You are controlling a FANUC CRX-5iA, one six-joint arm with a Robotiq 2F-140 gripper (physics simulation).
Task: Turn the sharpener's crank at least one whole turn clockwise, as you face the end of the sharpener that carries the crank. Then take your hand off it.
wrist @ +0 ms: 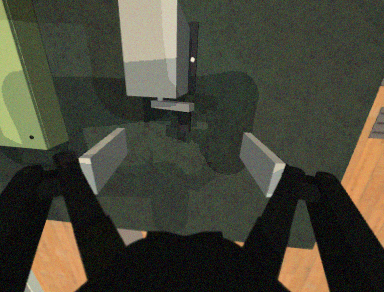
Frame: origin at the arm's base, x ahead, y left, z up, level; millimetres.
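Seen in the pictures: gripper, fingertip midpoint: (184,143).
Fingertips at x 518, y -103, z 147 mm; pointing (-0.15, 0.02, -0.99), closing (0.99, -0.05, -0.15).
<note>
Offsets run from my fingertips to a thing's top centre. "spot": to the spot under its first point. Level surfaces: height alone.
The sharpener {spot: dx -55, dy +102, dz -71 mm} (150,50) is a pale grey-white block at the top centre of the wrist view, with a dark strip along its right side. Its crank {dx -38, dy +26, dz -90 mm} (172,105) is a light grey arm across its near end, reaching to the right. The dark crank handle {spot: dx -15, dy +4, dz -93 mm} (184,120) sticks out from the right end of that arm towards me. My gripper (184,143) is open and empty, its two grey pads wide apart. The handle lies beyond the fingertips in the view, between the lines of the two pads, and no pad touches it.
A light green box (25,85) stands to the left of the sharpener. The dark green mat {dz -199 mm} (310,75) lies under them, with a wooden table top (360,185) past its right and near edges. A grey slatted thing (378,124) shows at the right edge.
</note>
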